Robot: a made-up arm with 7 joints.
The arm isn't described. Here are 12 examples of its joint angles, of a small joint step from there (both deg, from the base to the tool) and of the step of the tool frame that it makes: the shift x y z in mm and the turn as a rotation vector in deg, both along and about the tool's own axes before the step.
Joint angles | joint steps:
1: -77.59 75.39 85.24 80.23 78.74 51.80 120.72 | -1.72 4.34 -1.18 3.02 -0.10 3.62 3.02
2: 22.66 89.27 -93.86 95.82 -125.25 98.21 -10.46 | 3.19 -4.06 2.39 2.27 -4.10 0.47 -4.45
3: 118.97 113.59 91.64 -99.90 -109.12 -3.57 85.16 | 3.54 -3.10 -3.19 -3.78 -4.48 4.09 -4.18
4: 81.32 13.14 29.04 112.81 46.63 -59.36 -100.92 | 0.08 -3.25 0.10 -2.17 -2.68 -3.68 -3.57
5: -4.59 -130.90 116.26 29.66 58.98 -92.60 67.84 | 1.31 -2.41 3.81 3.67 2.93 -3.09 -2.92
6: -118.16 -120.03 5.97 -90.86 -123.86 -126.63 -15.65 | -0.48 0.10 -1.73 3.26 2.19 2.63 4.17
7: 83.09 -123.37 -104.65 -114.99 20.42 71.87 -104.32 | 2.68 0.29 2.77 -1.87 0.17 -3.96 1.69
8: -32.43 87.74 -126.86 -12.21 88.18 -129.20 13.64 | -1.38 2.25 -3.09 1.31 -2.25 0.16 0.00
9: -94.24 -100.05 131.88 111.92 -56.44 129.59 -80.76 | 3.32 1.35 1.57 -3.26 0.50 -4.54 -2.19
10: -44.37 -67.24 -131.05 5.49 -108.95 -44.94 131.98 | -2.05 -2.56 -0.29 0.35 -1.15 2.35 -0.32
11: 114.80 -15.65 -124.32 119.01 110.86 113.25 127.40 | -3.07 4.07 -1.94 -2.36 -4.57 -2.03 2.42
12: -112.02 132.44 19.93 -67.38 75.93 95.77 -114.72 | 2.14 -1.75 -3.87 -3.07 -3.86 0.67 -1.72
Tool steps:
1: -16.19 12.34 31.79 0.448 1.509 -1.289
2: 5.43 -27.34 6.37 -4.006 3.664 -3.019
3: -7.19 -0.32 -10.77 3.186 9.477 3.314
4: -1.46 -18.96 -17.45 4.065 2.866 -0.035
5: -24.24 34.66 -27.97 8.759 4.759 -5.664
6: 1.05 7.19 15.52 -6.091 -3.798 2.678
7: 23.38 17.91 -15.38 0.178 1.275 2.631
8: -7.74 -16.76 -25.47 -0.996 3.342 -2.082
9: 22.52 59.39 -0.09 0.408 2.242 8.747
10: 20.42 -16.69 11.43 1.824 3.640 4.210
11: -18.69 0.18 -17.97 6.506 -7.682 0.541
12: 15.71 -40.04 -11.38 0.806 3.690 -4.644
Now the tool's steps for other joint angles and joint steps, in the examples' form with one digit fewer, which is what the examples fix.
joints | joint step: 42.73 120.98 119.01 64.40 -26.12 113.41 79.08 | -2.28 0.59 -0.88 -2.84 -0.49 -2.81 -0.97
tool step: -16.4 17.5 7.0 4.99 3.85 -2.53
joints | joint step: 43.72 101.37 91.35 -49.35 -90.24 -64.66 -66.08 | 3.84 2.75 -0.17 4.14 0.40 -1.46 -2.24
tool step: -5.7 -16.7 -11.0 1.95 4.30 -4.58
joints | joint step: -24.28 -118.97 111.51 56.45 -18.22 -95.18 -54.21 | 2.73 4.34 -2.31 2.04 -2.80 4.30 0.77
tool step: -13.2 -57.5 -12.7 5.34 0.74 -8.47
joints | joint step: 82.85 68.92 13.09 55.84 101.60 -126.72 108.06 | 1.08 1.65 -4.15 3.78 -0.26 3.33 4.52
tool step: 0.6 -22.6 9.5 -3.26 -6.39 -1.04
